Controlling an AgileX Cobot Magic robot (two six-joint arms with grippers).
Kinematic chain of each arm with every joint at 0, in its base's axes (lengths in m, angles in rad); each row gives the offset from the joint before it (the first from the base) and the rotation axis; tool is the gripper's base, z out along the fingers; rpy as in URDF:
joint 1: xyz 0 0 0.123 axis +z
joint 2: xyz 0 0 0 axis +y
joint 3: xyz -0.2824 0 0.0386 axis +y
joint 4: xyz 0.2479 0 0.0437 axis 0.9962 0 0.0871
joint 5: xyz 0 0 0 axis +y
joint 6: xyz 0.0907 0 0.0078 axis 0.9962 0 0.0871
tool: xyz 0 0 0 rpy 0 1.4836 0
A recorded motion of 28 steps. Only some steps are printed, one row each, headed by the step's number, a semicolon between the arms.
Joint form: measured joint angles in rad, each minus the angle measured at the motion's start. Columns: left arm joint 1, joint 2, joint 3, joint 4, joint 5, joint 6; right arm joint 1, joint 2, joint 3, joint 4, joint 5, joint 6.
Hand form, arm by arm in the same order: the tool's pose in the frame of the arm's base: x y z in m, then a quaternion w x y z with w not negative. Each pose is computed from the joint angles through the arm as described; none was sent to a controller.
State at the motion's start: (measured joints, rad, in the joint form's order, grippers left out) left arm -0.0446 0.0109 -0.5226 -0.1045 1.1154 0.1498; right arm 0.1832 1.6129 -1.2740 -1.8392 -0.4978 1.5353
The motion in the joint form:
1: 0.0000 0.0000 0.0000 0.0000 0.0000 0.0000; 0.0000 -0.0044 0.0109 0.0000 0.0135 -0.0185
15: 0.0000 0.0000 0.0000 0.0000 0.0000 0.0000; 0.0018 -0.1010 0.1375 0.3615 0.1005 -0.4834
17: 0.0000 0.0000 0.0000 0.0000 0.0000 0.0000; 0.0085 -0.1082 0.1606 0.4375 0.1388 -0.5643
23: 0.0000 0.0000 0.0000 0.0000 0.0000 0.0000; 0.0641 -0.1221 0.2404 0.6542 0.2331 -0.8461
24: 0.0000 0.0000 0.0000 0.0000 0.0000 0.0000; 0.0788 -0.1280 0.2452 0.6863 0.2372 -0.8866
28: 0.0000 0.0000 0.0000 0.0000 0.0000 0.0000; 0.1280 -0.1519 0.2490 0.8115 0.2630 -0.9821
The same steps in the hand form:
1: -0.0087 -0.0082 0.2795 0.50443 0.08748 0.85863 -0.02561; 0.3587 0.1079 0.3295 0.55343 -0.33868 0.74698 0.14503
15: -0.0087 -0.0082 0.2795 0.50443 0.08748 0.85863 -0.02561; 0.3376 0.0987 0.3362 0.61573 -0.34501 0.70340 0.08410
17: -0.0087 -0.0082 0.2795 0.50443 0.08748 0.85863 -0.02561; 0.3363 0.0973 0.3328 0.61914 -0.33656 0.70618 0.06853
23: -0.0087 -0.0082 0.2795 0.50443 0.08748 0.85863 -0.02561; 0.3270 0.1052 0.3139 0.60887 -0.35112 0.71087 0.02562
24: -0.0087 -0.0082 0.2795 0.50443 0.08748 0.85863 -0.02561; 0.3243 0.1091 0.3148 0.61153 -0.35683 0.70577 0.02424
28: -0.0087 -0.0082 0.2795 0.50443 0.08748 0.85863 -0.02561; 0.3158 0.1205 0.3228 0.62395 -0.35125 0.69737 0.03135

